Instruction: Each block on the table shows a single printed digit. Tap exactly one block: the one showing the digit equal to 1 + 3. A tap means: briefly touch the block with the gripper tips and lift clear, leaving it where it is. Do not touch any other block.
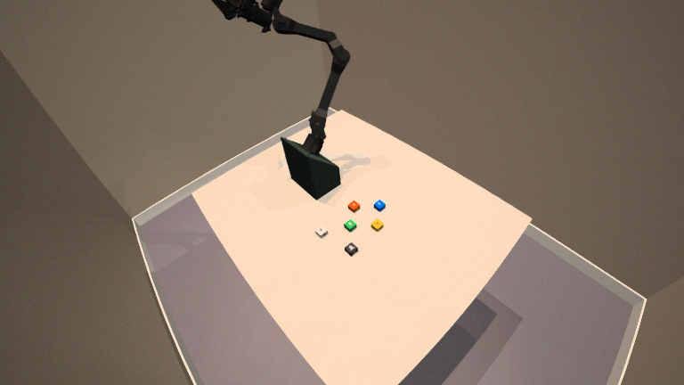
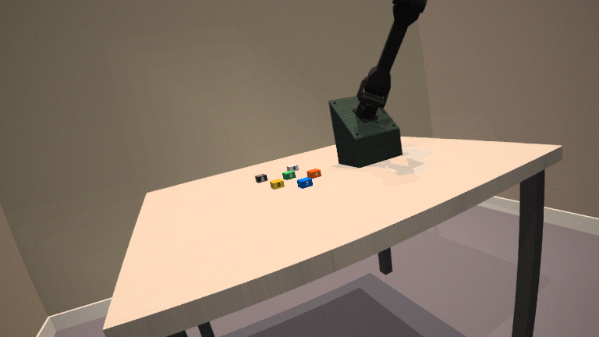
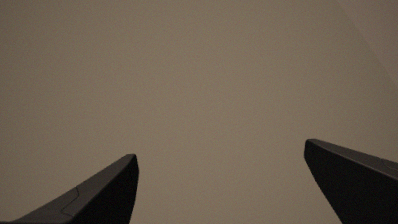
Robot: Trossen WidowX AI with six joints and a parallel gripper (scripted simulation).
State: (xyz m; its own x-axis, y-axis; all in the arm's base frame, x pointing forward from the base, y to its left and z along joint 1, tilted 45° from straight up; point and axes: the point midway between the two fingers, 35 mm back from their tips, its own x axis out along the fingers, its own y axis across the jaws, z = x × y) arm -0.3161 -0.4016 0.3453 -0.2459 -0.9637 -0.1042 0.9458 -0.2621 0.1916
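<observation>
Now: gripper tip 72 cm above the orange block, 50 cm short of it and 6 cm to the right of it. From my gripper tip the other things lie so: white block: 72 cm below, 49 cm ahead, 10 cm to the right; green block: 72 cm below, 55 cm ahead, 1 cm to the right; blue block: 72 cm below, 57 cm ahead, 12 cm to the left.
</observation>
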